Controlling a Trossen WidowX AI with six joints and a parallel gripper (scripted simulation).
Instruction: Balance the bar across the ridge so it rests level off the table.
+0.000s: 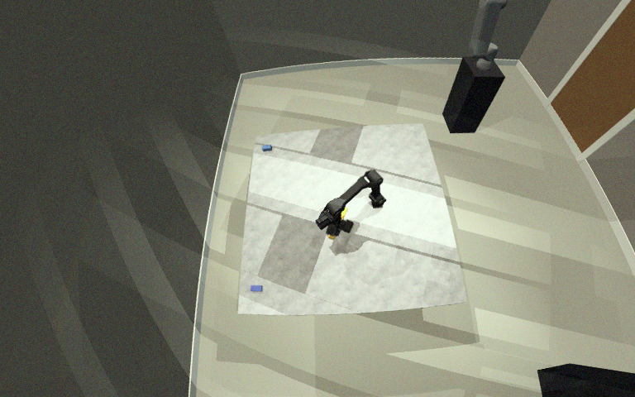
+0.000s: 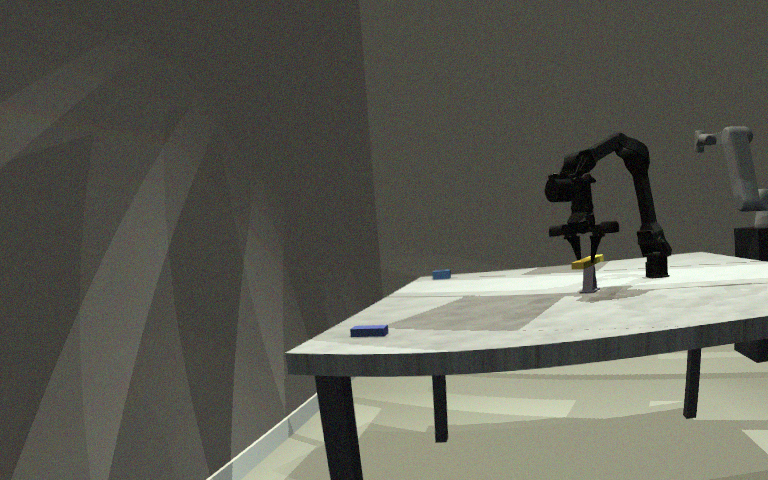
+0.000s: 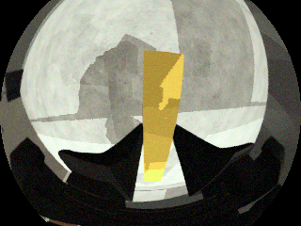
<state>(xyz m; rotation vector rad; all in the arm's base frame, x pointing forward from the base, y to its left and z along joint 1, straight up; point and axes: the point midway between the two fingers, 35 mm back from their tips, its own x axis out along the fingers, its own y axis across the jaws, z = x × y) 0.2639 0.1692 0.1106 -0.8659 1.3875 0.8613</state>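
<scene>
Right now my gripper tip is 10 mm past the yellow bar and 20 mm to the left of it.
</scene>
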